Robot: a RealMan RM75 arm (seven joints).
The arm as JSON. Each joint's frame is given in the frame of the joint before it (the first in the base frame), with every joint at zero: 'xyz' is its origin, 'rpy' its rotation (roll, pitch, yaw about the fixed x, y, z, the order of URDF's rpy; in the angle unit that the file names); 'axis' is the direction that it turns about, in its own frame. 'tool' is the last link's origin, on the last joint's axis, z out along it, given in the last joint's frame.
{
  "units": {
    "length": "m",
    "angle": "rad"
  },
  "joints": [
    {
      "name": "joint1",
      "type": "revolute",
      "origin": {
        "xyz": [
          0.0,
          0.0,
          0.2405
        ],
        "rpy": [
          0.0,
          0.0,
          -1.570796
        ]
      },
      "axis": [
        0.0,
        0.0,
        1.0
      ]
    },
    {
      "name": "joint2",
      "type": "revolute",
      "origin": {
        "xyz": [
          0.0,
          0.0,
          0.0
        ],
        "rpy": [
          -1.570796,
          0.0,
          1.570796
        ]
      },
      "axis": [
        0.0,
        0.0,
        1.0
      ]
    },
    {
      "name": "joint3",
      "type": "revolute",
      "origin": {
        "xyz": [
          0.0,
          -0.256,
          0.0
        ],
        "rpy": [
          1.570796,
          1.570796,
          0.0
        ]
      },
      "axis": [
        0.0,
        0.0,
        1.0
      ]
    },
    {
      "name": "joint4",
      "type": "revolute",
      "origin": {
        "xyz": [
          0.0,
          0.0,
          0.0
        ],
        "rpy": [
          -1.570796,
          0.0,
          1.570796
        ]
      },
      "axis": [
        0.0,
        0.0,
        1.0
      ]
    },
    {
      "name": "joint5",
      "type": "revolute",
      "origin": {
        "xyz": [
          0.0,
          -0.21,
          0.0
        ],
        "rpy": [
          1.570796,
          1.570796,
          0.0
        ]
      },
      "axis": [
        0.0,
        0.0,
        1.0
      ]
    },
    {
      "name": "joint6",
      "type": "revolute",
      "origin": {
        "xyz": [
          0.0,
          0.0,
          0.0
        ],
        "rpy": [
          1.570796,
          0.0,
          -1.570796
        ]
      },
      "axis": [
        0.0,
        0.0,
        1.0
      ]
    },
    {
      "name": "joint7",
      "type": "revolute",
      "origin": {
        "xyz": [
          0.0,
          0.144,
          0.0
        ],
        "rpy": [
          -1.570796,
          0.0,
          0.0
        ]
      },
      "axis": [
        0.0,
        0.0,
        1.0
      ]
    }
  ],
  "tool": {
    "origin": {
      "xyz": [
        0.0,
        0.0,
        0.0
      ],
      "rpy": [
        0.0,
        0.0,
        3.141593
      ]
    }
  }
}
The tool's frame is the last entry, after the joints.
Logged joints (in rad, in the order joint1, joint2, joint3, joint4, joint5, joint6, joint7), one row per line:
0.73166 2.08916 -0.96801 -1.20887 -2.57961 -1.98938 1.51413
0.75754 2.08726 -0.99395 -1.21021 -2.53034 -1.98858 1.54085
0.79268 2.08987 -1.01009 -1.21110 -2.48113 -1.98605 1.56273
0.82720 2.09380 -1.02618 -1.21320 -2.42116 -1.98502 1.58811
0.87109 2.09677 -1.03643 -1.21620 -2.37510 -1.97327 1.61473
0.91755 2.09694 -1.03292 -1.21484 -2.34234 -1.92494 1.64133
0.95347 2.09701 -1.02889 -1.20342 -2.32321 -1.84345 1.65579
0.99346 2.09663 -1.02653 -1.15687 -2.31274 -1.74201 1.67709
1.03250 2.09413 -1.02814 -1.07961 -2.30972 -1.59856 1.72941
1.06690 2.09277 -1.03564 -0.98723 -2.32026 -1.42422 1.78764
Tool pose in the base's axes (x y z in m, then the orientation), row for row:
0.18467 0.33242 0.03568 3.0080 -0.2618 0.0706
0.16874 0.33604 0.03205 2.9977 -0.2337 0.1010
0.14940 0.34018 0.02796 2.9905 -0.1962 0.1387
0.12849 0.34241 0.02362 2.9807 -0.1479 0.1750
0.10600 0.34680 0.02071 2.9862 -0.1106 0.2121
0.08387 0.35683 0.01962 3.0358 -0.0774 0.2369
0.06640 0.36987 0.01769 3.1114 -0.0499 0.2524
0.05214 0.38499 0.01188 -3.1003 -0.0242 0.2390
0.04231 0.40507 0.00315 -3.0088 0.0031 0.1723
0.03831 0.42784 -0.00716 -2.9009 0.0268 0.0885
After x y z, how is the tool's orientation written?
As angles about the fixed x, y, z axes (roll, pitch, yaw), in radians.
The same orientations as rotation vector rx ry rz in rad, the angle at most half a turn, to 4 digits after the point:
2.9907 0.0793 0.4007
2.9862 0.1256 0.3613
2.9835 0.1849 0.3091
2.9750 0.2431 0.2413
2.9775 0.3040 0.1894
3.0221 0.3534 0.1360
3.0922 0.3911 0.0831
-3.0754 -0.3700 -0.0296
-2.9983 -0.2586 0.0219
-2.8992 -0.1237 0.0544

